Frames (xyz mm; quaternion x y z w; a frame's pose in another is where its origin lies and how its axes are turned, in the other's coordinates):
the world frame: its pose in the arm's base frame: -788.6 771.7 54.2 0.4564 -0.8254 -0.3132 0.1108
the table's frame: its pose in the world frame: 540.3 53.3 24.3 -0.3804 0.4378 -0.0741 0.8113
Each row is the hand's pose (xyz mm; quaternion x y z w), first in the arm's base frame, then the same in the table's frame.
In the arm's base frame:
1: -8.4 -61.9 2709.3 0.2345 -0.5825 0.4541 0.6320
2: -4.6 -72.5 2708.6 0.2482 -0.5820 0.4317 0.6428
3: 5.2 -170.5 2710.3 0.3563 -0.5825 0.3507 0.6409
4: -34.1 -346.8 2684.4 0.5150 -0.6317 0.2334 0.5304
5: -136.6 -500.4 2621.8 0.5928 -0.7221 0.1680 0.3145
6: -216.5 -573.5 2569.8 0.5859 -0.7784 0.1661 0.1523
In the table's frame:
1: 1161.7 2545.6 -946.5 0.2403 0.2728 0.7080 0.6055
2: 1172.7 2543.0 -947.2 0.2322 0.2715 0.6919 0.6274
3: 1268.4 2528.4 -929.0 0.2605 0.2683 0.5921 0.7138
4: 1419.9 2475.8 -842.0 0.3777 0.1850 0.4315 0.7981
5: 1526.2 2393.2 -700.9 0.5416 0.0244 0.3221 0.7761
6: 1564.5 2333.3 -604.1 0.6432 -0.0890 0.2927 0.7020

